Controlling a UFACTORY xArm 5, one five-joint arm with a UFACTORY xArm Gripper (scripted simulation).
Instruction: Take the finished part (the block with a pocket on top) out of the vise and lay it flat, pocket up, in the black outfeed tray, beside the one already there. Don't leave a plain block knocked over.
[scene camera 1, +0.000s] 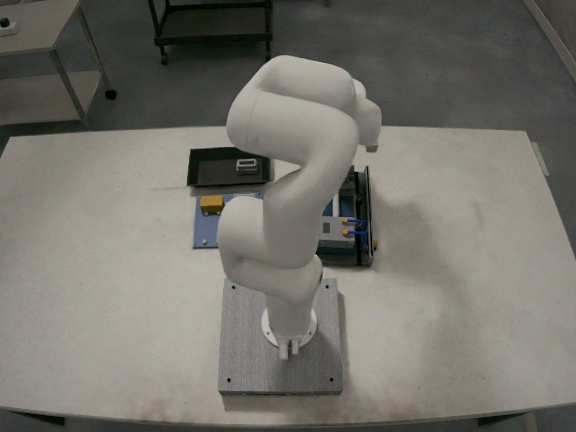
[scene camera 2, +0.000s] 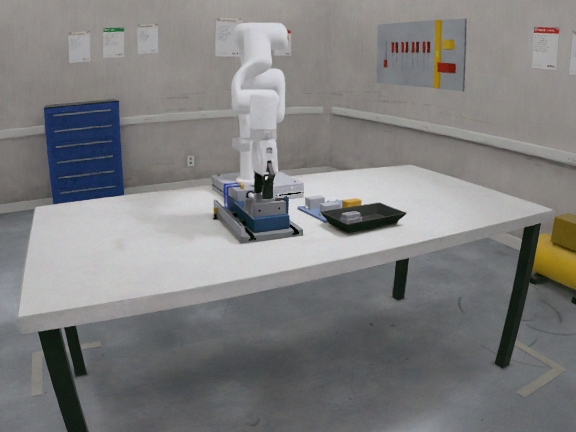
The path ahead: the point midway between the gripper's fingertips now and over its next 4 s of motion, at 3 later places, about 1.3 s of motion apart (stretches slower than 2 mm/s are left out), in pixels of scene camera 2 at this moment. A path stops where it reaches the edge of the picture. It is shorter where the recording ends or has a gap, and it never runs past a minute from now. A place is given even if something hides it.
My gripper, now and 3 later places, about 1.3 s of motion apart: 263, 195; 263, 195; 266, 182; 377, 177
